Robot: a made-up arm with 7 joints.
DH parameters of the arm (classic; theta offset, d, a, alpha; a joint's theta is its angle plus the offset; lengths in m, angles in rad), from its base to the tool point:
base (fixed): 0 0 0 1.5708
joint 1: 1.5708 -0.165 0 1.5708
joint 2: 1.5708 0 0 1.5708
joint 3: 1.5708 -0.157 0 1.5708
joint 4: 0 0 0 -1.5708
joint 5: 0 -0.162 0 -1.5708
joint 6: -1.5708 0 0 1.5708
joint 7: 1.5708 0 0 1.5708
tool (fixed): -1.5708 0 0 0
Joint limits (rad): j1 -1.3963..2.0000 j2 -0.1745..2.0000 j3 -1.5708..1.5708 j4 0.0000..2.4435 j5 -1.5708..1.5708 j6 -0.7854..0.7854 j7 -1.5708..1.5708
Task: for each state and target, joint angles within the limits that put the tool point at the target. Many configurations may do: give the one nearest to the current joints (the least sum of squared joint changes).
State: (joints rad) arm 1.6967 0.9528 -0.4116 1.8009 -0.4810 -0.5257 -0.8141
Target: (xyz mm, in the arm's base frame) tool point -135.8 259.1 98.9
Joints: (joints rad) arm 2.0000 1.8473 0.3503 1.8458 -0.4810 -0.5257 -0.8141
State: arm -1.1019 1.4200 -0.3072 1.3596 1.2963 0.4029 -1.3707
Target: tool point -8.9 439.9 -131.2
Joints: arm -0.8054 1.3115 -0.2606 0.6005 1.2963 0.4029 -1.3707
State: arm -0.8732 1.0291 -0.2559 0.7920 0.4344 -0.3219 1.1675
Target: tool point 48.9 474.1 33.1
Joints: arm -0.1551 1.7954 -0.6008 0.3292 0.4344 -0.3219 1.1675
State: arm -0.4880 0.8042 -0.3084 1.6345 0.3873 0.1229 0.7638
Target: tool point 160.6 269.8 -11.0
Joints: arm 0.1933 1.1139 0.0569 1.8495 0.3873 0.1229 0.7638
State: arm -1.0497 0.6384 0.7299 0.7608 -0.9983 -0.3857 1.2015
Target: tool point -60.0 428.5 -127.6
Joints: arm -0.9966 0.8802 0.7923 0.7147 -0.9983 -0.3857 1.2015
